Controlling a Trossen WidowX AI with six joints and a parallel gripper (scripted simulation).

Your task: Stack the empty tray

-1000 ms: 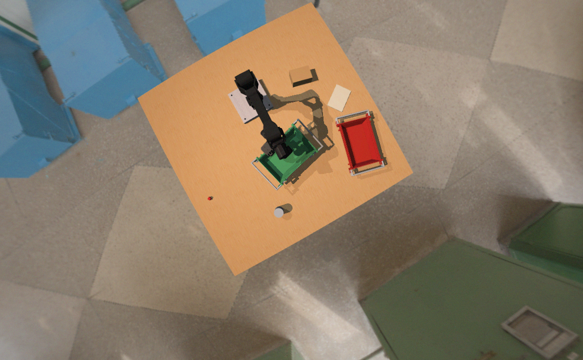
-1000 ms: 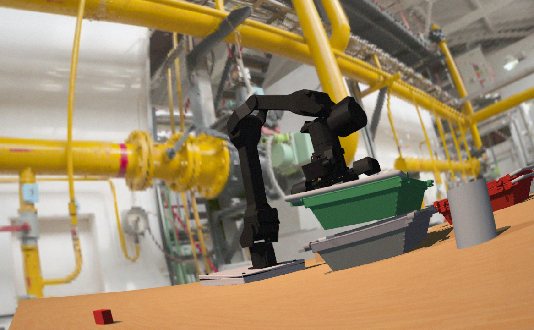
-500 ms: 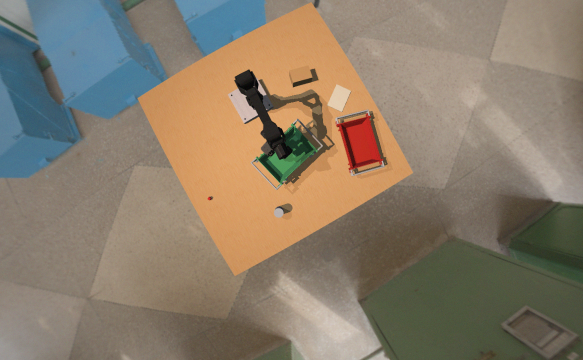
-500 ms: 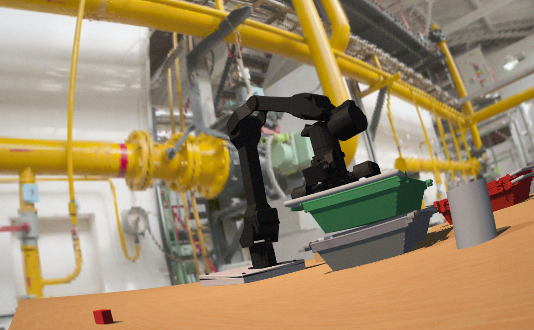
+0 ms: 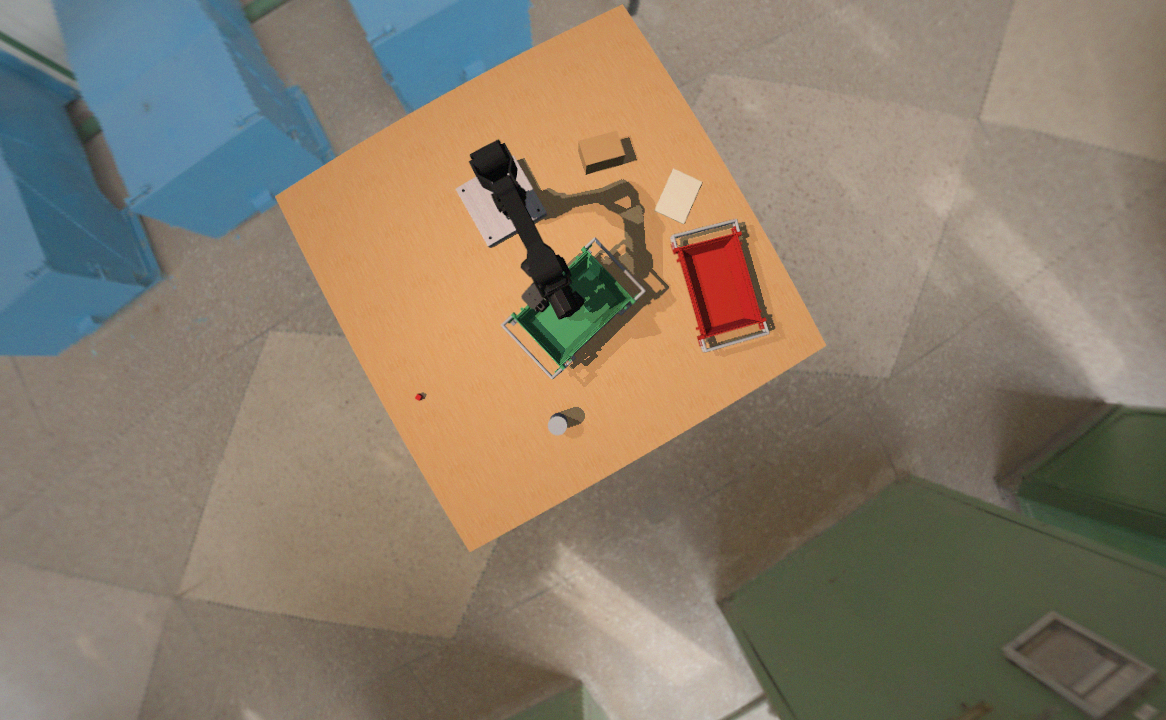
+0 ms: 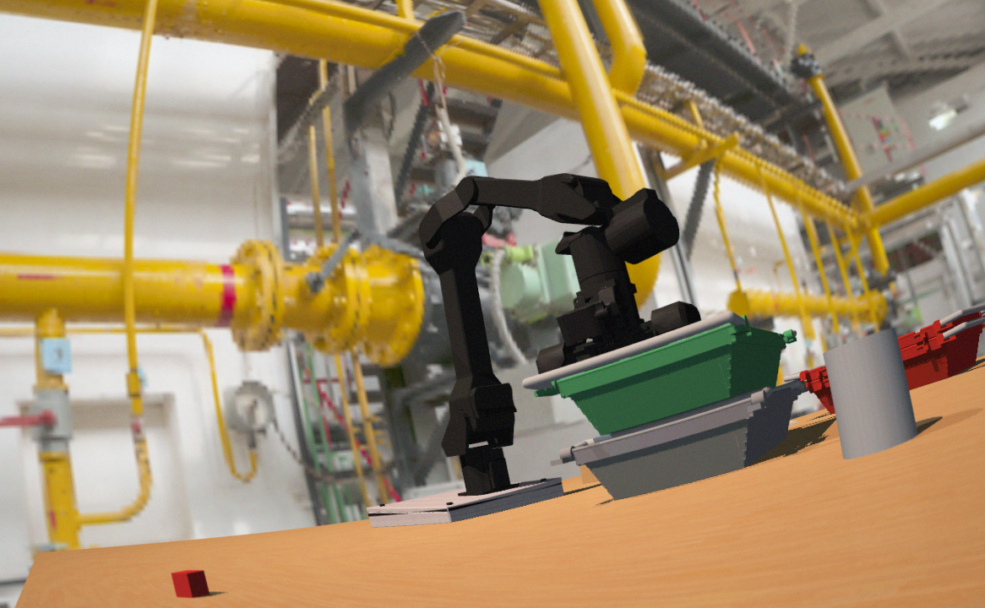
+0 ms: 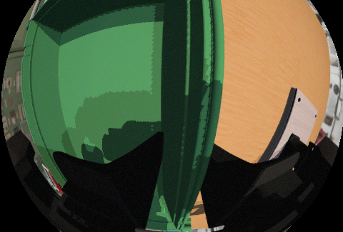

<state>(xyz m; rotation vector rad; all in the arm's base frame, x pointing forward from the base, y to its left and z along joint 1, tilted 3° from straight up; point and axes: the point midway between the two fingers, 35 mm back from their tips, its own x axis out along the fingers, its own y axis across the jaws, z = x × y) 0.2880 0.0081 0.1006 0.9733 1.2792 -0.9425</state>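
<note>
Right now the green tray is 7 cm ahead of my gripper tip, 2 cm to the left of it and 3 cm above it. Round my gripper tip: cardboard box 33 cm behind, 30 cm to the left, 5 cm below; then grey cylinder 35 cm ahead, 16 cm to the right, 4 cm below; then beige card 12 cm behind, 47 cm to the left, 8 cm below.
</note>
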